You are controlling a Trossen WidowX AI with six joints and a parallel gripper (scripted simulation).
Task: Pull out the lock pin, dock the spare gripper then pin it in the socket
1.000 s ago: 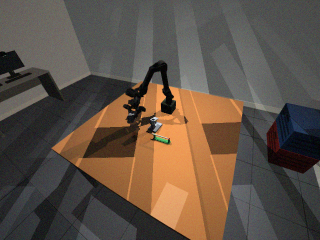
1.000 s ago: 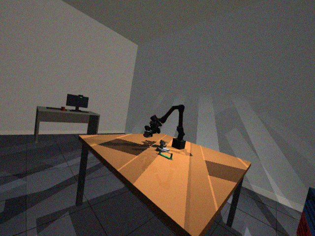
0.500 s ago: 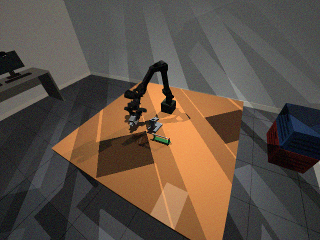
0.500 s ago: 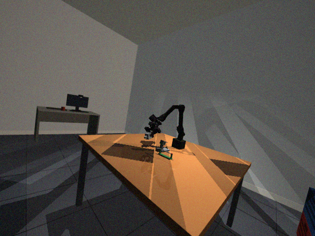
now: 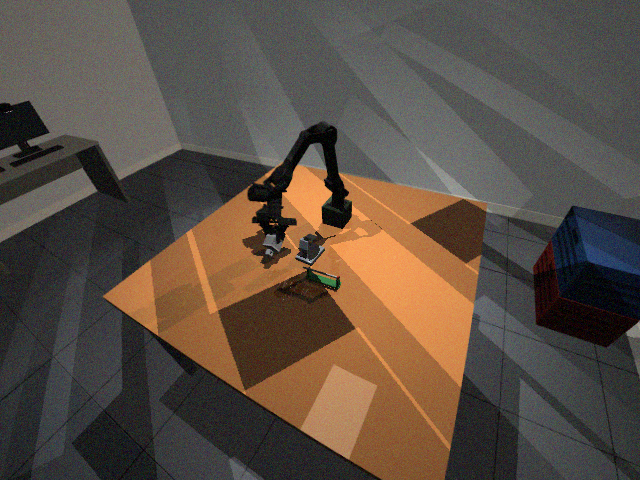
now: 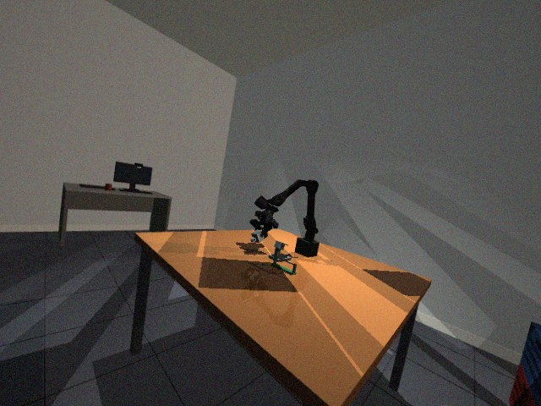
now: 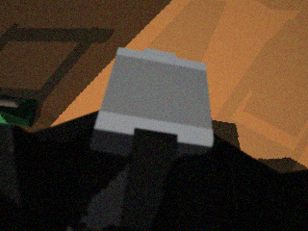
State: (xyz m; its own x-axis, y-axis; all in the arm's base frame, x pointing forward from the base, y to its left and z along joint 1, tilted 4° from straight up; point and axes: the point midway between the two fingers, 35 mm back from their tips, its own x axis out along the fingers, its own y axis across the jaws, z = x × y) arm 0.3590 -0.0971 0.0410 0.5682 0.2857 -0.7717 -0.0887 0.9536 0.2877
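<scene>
My gripper tip is now 10 mm past the green mount, 220 mm to the right of it and 90 mm above it. The rest, counted from my gripper tip: spare gripper right at my gripper tip.
</scene>
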